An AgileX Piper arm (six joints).
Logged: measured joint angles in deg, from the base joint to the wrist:
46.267, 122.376, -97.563, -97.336, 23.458, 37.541
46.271, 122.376, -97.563, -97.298, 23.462, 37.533
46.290, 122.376, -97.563, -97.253, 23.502, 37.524
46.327, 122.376, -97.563, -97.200, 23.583, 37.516
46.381, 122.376, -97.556, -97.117, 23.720, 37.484
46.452, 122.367, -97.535, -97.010, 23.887, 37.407
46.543, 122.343, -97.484, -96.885, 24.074, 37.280
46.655, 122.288, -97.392, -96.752, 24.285, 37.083
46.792, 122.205, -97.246, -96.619, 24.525, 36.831
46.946, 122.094, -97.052, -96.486, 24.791, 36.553
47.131, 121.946, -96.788, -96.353, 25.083, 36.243
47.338, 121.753, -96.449, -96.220, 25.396, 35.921
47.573, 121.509, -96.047, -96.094, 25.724, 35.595
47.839, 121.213, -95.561, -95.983, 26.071, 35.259
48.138, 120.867, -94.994, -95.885, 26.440, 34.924
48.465, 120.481, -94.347, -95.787, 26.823, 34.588
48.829, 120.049, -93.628, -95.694, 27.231, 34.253
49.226, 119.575, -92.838, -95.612, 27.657, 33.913
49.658, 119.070, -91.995, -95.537, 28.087, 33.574
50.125, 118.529, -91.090, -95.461, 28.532, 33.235
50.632, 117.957, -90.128, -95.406, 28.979, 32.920
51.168, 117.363, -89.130, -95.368, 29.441, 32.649
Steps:
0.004, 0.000, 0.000, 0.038, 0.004, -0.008
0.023, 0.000, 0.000, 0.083, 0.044, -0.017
0.060, 0.000, 0.000, 0.136, 0.125, -0.025
0.114, 0.000, 0.007, 0.219, 0.262, -0.057
0.185, -0.009, 0.028, 0.326, 0.429, -0.134
0.276, -0.033, 0.079, 0.451, 0.616, -0.261
0.388, -0.088, 0.171, 0.584, 0.827, -0.458
0.525, -0.171, 0.317, 0.717, 1.067, -0.710
0.679, -0.282, 0.511, 0.850, 1.333, -0.988
0.864, -0.430, 0.775, 0.983, 1.625, -1.298
1.071, -0.623, 1.114, 1.116, 1.938, -1.620
1.306, -0.867, 1.516, 1.242, 2.266, -1.946
1.572, -1.163, 2.002, 1.353, 2.613, -2.282
1.871, -1.509, 2.569, 1.451, 2.982, -2.617
2.198, -1.895, 3.216, 1.549, 3.365, -2.953
2.562, -2.327, 3.935, 1.642, 3.773, -3.288
2.959, -2.801, 4.725, 1.724, 4.199, -3.628
3.391, -3.306, 5.568, 1.799, 4.629, -3.967
3.858, -3.847, 6.473, 1.875, 5.074, -4.306
4.365, -4.419, 7.435, 1.930, 5.521, -4.621
4.901, -5.013, 8.433, 1.968, 5.983, -4.892

